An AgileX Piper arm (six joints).
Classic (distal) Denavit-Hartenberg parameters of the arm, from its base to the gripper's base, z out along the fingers. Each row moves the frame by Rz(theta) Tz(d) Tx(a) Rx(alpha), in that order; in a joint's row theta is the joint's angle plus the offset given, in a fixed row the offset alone. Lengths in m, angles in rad.
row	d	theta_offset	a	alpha
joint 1	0.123	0	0	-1.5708
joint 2	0	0.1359	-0.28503	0
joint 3	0	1.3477	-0.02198	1.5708
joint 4	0.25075	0	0	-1.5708
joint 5	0	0	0	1.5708
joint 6	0.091	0	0	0
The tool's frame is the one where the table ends.
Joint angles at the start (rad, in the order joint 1, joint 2, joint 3, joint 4, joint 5, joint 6): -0.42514, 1.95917, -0.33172, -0.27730, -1.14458, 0.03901
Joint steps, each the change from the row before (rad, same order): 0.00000, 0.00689, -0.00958, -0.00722, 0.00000, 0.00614; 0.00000, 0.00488, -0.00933, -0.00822, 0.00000, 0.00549; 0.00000, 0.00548, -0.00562, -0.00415, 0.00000, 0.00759; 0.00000, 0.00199, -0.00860, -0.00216, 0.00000, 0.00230; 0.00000, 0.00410, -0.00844, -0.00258, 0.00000, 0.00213; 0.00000, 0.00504, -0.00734, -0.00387, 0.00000, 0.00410; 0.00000, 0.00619, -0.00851, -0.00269, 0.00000, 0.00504
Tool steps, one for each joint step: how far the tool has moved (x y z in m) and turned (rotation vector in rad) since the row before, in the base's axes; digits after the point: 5 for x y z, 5 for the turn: 0.00233, -0.00042, -0.00070, 0.00428, -0.00319, 0.00485; 0.00234, -0.00034, -0.00022, 0.00292, -0.00465, 0.00612; 0.00130, -0.00023, -0.00079, 0.00676, -0.00101, 0.00126; 0.00218, -0.00080, 0.00045, -0.00070, -0.00627, 0.00129; 0.00206, -0.00071, -0.00011, 0.00006, -0.00416, 0.00178; 0.00175, -0.00046, -0.00049, 0.00265, -0.00250, 0.00235; 0.00199, -0.00067, -0.00067, 0.00357, -0.00264, 0.00083
